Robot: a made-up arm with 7 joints.
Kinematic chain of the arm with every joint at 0, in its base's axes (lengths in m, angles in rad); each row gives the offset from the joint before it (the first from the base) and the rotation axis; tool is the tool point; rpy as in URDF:
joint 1: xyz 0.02 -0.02 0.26 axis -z
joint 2: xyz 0 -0.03 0.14 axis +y
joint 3: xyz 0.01 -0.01 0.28 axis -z
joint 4: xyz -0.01 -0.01 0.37 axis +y
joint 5: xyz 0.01 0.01 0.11 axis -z
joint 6: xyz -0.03 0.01 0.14 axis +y
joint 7: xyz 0.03 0 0.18 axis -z
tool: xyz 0.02 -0.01 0.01 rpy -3.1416 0 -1.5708
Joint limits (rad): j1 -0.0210..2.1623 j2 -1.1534..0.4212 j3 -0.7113..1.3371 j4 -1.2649..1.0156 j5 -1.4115..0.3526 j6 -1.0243..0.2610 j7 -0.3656..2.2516
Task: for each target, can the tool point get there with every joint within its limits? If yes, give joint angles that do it. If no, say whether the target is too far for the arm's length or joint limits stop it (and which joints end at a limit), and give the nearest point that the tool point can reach.
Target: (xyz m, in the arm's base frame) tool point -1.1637 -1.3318 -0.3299
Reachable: no: too far | nearest point -0.7573 -0.3968 0.4130 | short by 1.261 m
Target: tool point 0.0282 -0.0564 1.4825
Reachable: yes | joints 1.7797 0.1074 0.6736 -0.2407 -0.4298 -0.0244 1.2275
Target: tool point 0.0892 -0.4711 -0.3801
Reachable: no: joint limits stop it (at a limit: joint 1, joint 2, joint 4, joint 6, joint 7) | nearest point -0.6495 -0.2793 0.3298 | short by 1.042 m
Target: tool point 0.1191 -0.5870 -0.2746
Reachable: no: joint limits stop it (at a limit: joint 1, joint 2, joint 3, joint 4, joint 6, joint 7) | nearest point -0.6307 -0.3391 0.3694 | short by 1.019 m
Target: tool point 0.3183 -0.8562 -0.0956
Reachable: no: joint limits stop it (at a limit: joint 2, joint 4, joint 6, joint 7) | nearest point 0.2533 -0.6740 0.9701 | short by 1.083 m
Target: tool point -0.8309 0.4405 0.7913
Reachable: yes | joints 0.6164 -0.9716 -0.2101 -0.2984 -0.1578 -0.6046 1.7957
